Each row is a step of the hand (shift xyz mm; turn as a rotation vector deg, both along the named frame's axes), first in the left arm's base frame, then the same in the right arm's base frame.
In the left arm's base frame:
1: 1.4 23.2 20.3 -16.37 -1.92 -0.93
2: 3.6 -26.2 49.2 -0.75 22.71 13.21
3: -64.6 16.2 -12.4 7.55 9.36 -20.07
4: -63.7 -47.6 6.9 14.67 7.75 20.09
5: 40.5 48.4 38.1 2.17 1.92 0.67
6: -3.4 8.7 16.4 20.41 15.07 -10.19
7: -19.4 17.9 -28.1 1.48 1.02 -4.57
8: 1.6 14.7 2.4 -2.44 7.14 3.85
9: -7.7 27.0 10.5 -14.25 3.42 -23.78
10: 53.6 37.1 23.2 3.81 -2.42 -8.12
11: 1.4 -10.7 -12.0 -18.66 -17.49 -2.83
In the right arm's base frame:
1: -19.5 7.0 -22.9 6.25 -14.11 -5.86
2: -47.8 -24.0 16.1 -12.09 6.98 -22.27
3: 33.0 -41.4 -42.3 16.53 16.52 -1.18
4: 14.1 -77.9 10.2 -23.75 10.22 -3.23
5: -49.0 46.6 -29.4 -1.33 2.55 -0.76
6: -14.3 -3.1 -11.9 3.00 27.12 -1.76
7: 33.0 1.0 -19.9 3.84 3.01 0.58
8: -2.7 8.0 -12.4 -2.79 0.47 -7.98
9: -7.2 4.2 -28.8 27.16 -3.26 -5.63
10: -39.3 55.9 -10.9 6.40 4.21 5.26
11: 10.8 -0.8 12.0 8.70 -23.22 6.88

